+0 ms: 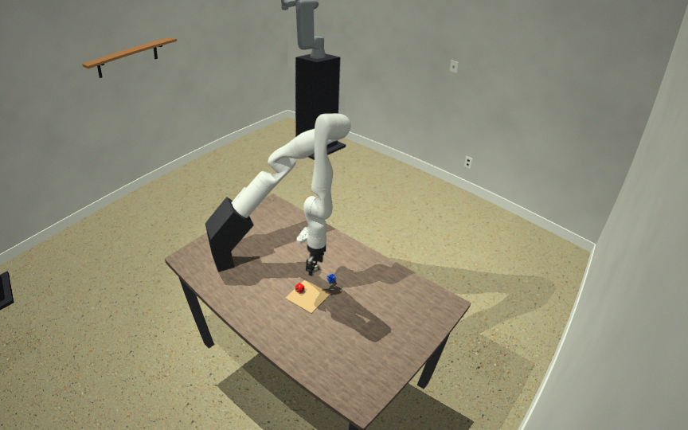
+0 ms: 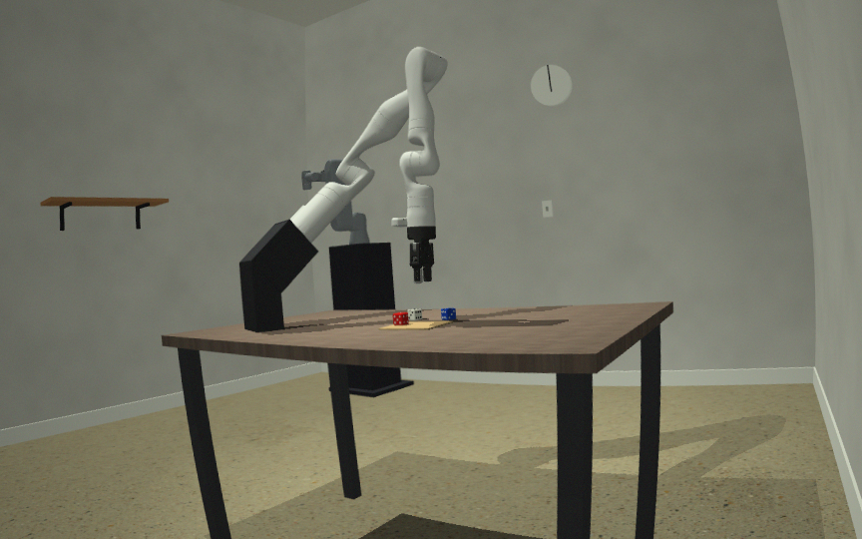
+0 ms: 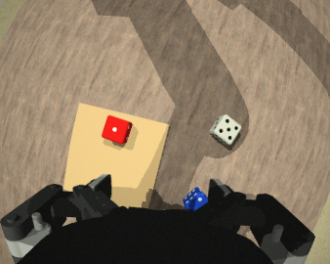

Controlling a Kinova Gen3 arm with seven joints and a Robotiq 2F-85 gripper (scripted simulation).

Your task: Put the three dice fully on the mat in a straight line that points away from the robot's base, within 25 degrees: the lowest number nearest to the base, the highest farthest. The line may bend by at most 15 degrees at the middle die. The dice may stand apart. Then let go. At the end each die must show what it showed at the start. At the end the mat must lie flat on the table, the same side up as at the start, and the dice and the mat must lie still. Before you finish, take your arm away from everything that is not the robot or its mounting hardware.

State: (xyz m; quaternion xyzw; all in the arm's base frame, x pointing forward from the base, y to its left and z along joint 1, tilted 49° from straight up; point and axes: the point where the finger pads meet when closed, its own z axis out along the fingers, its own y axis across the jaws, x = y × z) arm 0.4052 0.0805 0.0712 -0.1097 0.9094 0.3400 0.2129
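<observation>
Now: the blue die 30 mm ahead of my hand, 70 mm to the left of it and 100 mm below it. From my hand the other things lie so: tan mat: 20 mm ahead, 70 mm to the right, 110 mm below; red die: 20 mm behind, 70 mm to the right, 90 mm below; white die: 80 mm behind, 60 mm to the left, 100 mm below.
</observation>
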